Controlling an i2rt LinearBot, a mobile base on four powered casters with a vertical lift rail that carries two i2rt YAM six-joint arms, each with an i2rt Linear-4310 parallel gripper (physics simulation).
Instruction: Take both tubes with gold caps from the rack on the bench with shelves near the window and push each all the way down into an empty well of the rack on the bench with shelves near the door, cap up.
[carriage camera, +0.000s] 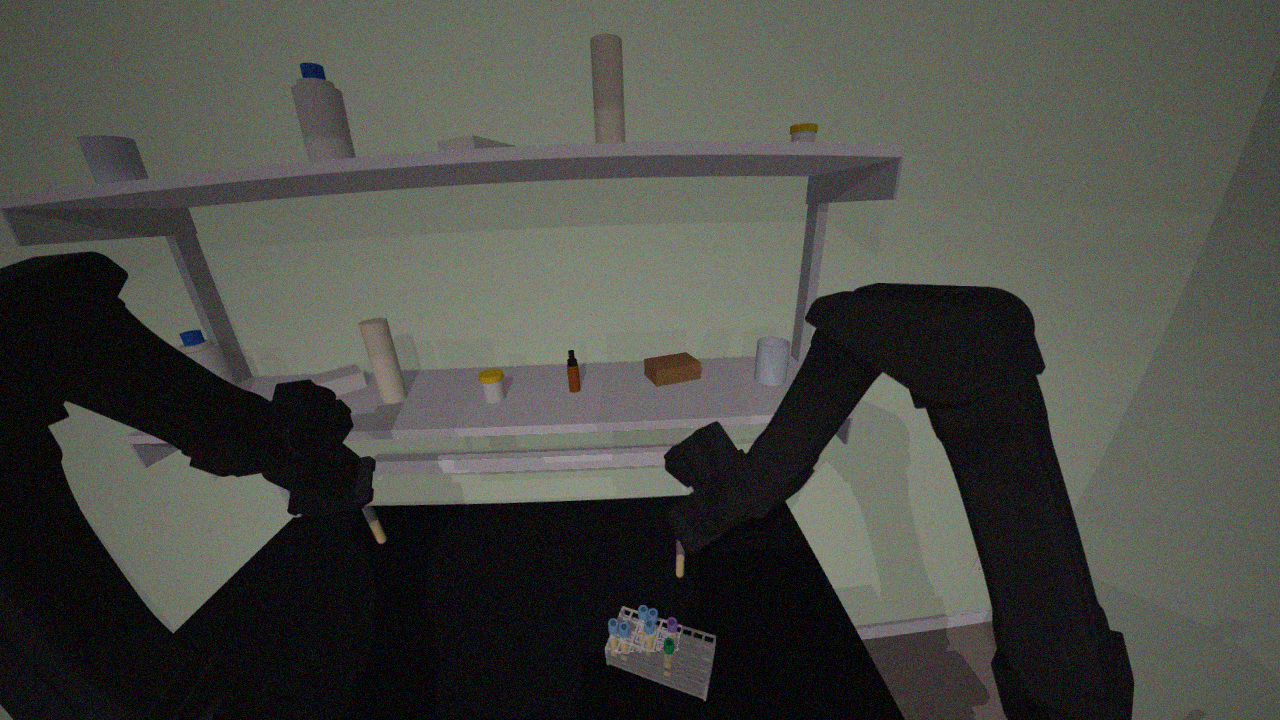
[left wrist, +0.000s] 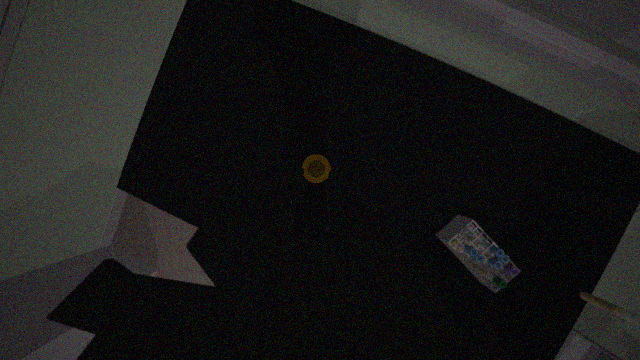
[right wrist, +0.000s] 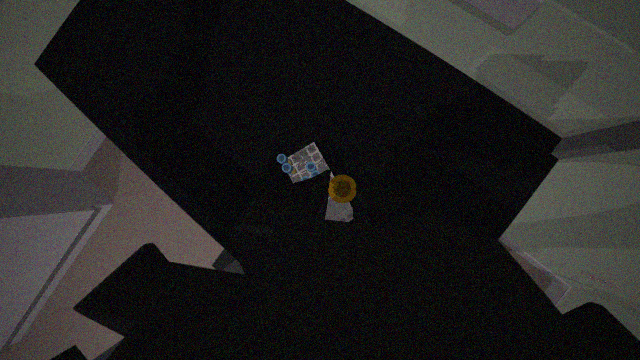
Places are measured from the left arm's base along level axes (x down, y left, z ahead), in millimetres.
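Where they show: left gripper, fingertip midpoint: (carriage camera: 361, 500) (left wrist: 316, 175); right gripper, fingertip midpoint: (carriage camera: 678, 531) (right wrist: 342, 178).
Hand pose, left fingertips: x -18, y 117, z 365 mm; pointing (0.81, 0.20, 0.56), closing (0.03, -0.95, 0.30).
Observation:
Each offset is from my left fingertips to the centre of the thing. "spot": to the spot under its first point. Level surfaces: height alone.
My left gripper (carriage camera: 366, 508) is shut on a gold-capped tube @(dx +43, dy -1, dz +4 mm) (carriage camera: 377, 530) (left wrist: 316, 168), whose pale lower end hangs slightly tilted above the black bench. My right gripper (carriage camera: 680, 540) is shut on the other gold-capped tube @(dx +133, dy -517, dz -6 mm) (carriage camera: 679, 562) (left wrist: 600, 302) (right wrist: 342, 188), which hangs nearly upright above and behind the rack in the carriage view. Both gold caps show from above in their wrist views; the fingers are lost in the dark. The white rack @(dx +377, dy -482, dz -30 mm) (carriage camera: 689, 673) (left wrist: 452, 227) (right wrist: 340, 212) stands on the bench and holds several blue-capped tubes, a purple-capped one and a green-capped one @(dx +342, dy -491, dz -67 mm) (carriage camera: 668, 645) (left wrist: 500, 282).
The black bench @(dx +406 mm) (carriage camera: 501, 608) has a lower shelf @(dx -52 mm) (carriage camera: 537, 413) and an upper shelf (carriage camera: 537, 165) behind it. On the lower shelf stand a pale cylinder @(spot: dx -146, dy +70, dz +245 mm) (carriage camera: 383, 362), a yellow-lidded jar @(spot: dx -85, dy -159, dz +229 mm) (carriage camera: 493, 388), a brown bottle @(spot: dx -90, dy -321, dz +264 mm) (carriage camera: 573, 376), a brown box @(spot: dx -89, dy -539, dz +288 mm) (carriage camera: 673, 368) and a grey cup @(spot: dx -109, dy -748, dz +258 mm) (carriage camera: 771, 361).

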